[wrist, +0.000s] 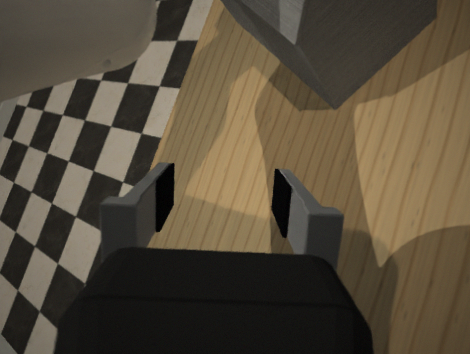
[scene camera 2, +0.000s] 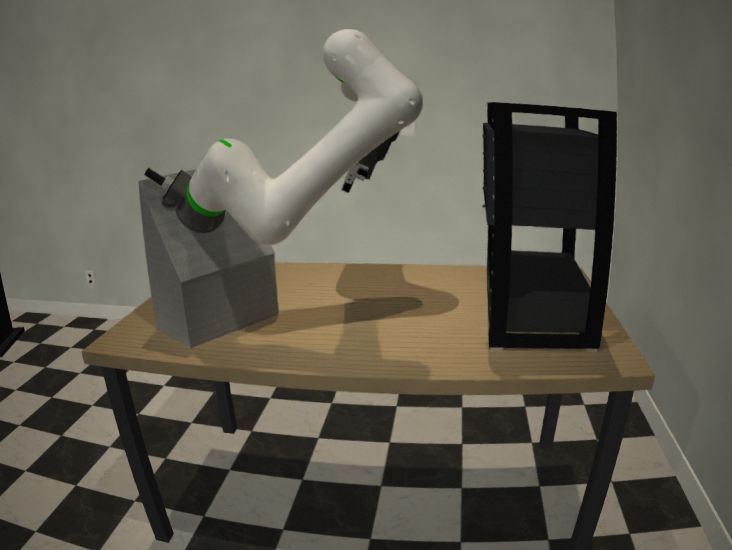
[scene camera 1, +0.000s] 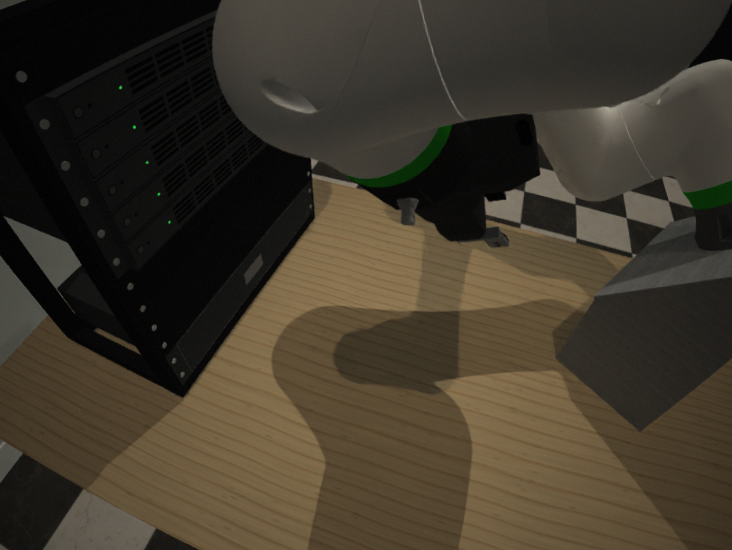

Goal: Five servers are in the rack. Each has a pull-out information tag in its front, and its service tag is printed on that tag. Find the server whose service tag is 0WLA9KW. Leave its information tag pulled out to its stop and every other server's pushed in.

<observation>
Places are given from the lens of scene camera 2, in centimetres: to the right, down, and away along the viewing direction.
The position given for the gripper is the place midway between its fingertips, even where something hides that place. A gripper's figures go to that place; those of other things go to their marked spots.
gripper (scene camera 2: 346, 187): -5, -24, 153
black rack (scene camera 2: 539, 176): 40, -22, 120
</observation>
